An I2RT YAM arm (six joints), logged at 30 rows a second.
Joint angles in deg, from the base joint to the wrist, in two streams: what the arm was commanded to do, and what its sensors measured. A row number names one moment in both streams.
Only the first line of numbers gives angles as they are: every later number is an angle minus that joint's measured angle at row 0.
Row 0, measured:
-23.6 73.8 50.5 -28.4 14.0 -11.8
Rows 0 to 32, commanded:
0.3 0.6 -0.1 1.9 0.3 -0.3
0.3 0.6 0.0 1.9 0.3 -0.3
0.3 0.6 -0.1 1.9 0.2 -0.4
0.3 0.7 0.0 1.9 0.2 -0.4
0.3 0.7 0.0 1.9 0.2 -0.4
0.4 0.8 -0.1 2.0 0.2 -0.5
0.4 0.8 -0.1 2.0 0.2 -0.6
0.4 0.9 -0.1 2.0 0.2 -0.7
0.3 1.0 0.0 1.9 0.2 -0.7
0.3 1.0 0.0 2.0 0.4 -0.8
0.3 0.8 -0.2 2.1 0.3 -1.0
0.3 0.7 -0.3 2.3 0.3 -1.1
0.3 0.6 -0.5 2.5 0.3 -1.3
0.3 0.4 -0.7 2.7 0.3 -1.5
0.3 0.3 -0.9 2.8 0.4 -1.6
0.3 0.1 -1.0 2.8 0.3 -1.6
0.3 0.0 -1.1 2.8 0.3 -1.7
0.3 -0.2 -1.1 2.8 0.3 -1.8
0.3 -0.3 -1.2 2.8 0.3 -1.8
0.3 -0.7 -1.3 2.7 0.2 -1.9
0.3 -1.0 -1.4 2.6 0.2 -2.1
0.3 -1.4 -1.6 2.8 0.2 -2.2
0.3 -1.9 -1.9 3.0 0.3 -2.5
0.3 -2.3 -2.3 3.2 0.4 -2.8
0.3 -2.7 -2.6 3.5 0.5 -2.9
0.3 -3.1 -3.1 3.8 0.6 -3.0
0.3 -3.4 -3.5 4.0 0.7 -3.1
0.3 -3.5 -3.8 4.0 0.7 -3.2
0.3 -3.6 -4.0 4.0 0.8 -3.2
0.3 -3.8 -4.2 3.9 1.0 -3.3
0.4 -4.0 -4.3 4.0 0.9 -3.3
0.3 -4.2 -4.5 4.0 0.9 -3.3
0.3 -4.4 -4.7 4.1 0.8 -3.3
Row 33, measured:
0.0 -3.0 -4.2 2.0 0.2 -2.5
